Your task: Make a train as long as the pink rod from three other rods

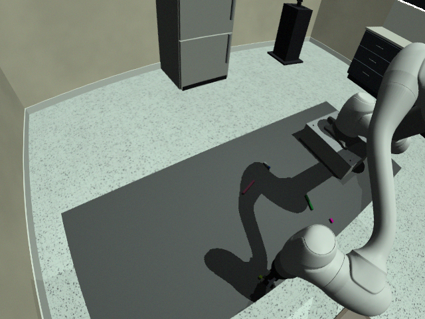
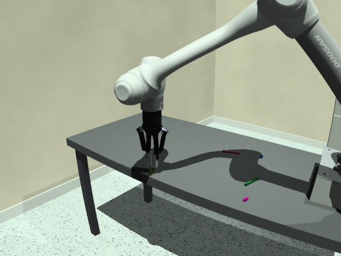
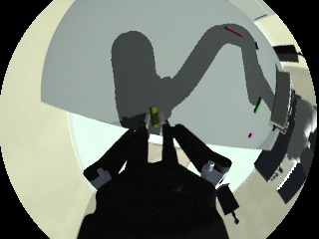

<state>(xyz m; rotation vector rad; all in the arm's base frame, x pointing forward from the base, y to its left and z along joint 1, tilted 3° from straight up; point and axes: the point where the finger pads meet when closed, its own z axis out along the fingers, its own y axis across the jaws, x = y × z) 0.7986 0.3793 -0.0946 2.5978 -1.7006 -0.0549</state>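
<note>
Right now the lime rod is 50 mm below my hand. From my hand the other things lie so: magenta rod (420 mm behind, 50 mm to the right, 50 mm below); pink rod (390 mm to the right, 170 mm behind, 50 mm below); green rod (380 mm behind, 180 mm to the right, 50 mm below).
</note>
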